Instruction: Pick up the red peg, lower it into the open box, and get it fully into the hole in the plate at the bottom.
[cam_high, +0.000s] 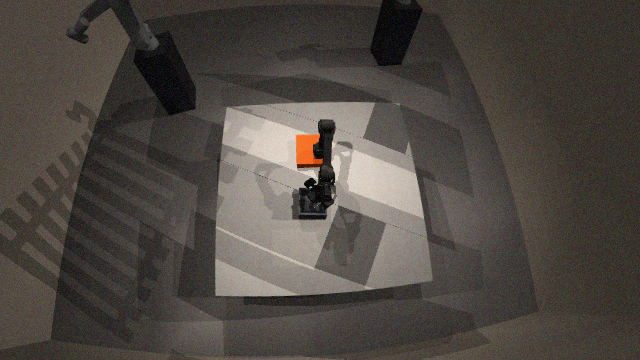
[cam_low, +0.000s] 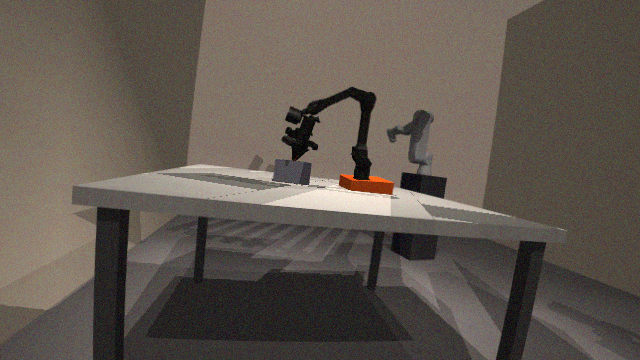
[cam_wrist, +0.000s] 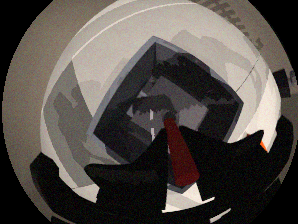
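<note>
Right now the plate is 1 cm to the right of my gripper tip and 6 cm below it. From my gripper tip the other things lie so: red peg (1 cm to the left, 2 cm above); then grey box (1 cm to the right, 7 cm below).
</note>
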